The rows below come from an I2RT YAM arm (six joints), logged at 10 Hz.
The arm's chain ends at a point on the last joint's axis. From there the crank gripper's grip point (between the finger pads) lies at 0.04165 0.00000 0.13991 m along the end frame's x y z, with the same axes.
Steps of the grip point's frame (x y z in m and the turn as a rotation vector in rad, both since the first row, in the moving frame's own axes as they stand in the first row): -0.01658 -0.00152 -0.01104 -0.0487 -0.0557 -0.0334; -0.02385 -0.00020 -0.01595 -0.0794 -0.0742 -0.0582; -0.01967 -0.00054 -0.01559 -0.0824 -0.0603 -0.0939; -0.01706 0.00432 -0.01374 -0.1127 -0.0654 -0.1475; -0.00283 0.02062 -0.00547 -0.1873 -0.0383 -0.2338
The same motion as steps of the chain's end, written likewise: -0.00882 -0.00712 -0.01301 -0.0487 -0.0557 -0.0334; -0.01363 -0.00929 -0.01830 -0.0794 -0.0742 -0.0582; -0.01154 -0.00863 -0.01753 -0.0824 -0.0603 -0.0939; -0.00859 -0.00607 -0.01561 -0.1127 -0.0654 -0.1475; 0.00057 0.00363 -0.00541 -0.1873 -0.0383 -0.2338
